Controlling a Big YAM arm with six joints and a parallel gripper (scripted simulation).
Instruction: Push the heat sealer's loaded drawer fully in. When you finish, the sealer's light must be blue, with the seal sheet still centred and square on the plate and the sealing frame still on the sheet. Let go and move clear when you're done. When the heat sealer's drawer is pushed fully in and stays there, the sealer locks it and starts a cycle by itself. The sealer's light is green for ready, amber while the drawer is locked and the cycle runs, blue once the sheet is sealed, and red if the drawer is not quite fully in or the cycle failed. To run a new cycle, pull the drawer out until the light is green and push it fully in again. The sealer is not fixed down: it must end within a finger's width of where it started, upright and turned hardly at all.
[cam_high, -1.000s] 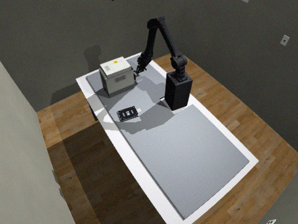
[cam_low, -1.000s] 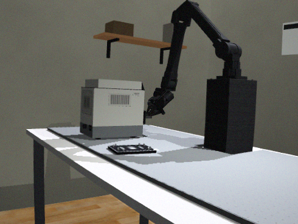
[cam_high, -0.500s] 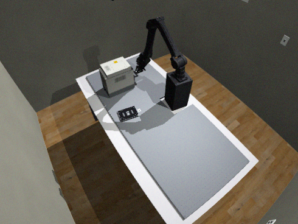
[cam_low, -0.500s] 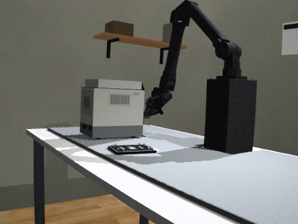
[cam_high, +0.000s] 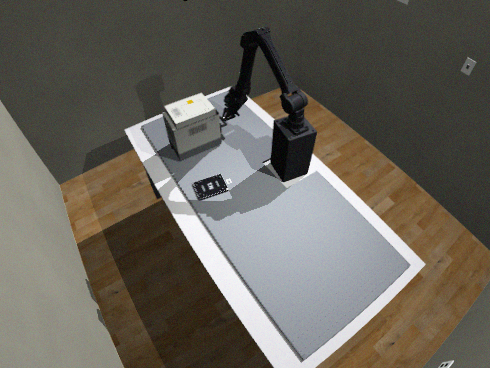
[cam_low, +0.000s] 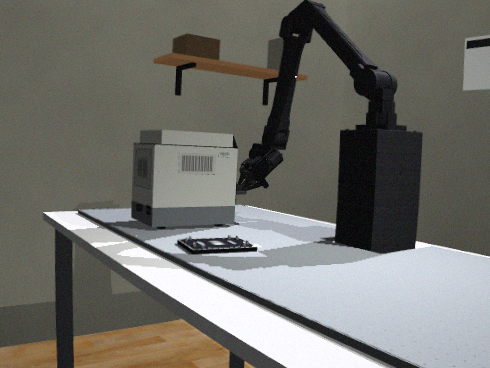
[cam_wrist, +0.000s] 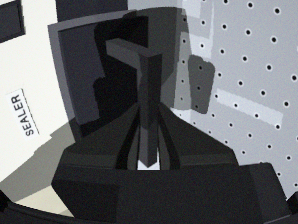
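The sealing frame lies 120 mm ahead of my hand.
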